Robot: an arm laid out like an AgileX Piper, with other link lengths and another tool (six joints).
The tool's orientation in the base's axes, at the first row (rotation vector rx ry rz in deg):
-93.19 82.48 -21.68
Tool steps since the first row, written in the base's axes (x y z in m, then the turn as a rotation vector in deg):
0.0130 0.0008 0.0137 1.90 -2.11 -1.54
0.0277 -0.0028 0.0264 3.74 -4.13 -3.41
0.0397 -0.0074 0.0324 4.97 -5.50 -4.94
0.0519 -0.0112 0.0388 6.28 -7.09 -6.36
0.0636 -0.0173 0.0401 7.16 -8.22 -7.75
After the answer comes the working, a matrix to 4 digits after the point.
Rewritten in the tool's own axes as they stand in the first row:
-0.0016 -0.0187 0.0023 2.93 -0.19 1.34
0.0016 -0.0381 0.0046 5.87 -0.07 2.86
0.0071 -0.0506 0.0081 7.94 0.22 4.02
0.0118 -0.0636 0.0119 10.20 0.35 5.09
0.0201 -0.0725 0.0172 11.92 0.78 6.02

The tool's axes in the first row as the columns of a matrix, in the base's axes (rounded; the answer above uses it unrounded):
0.2743 -0.6287 0.7277
-0.9053 0.0865 0.4159
-0.3245 -0.7728 -0.5454

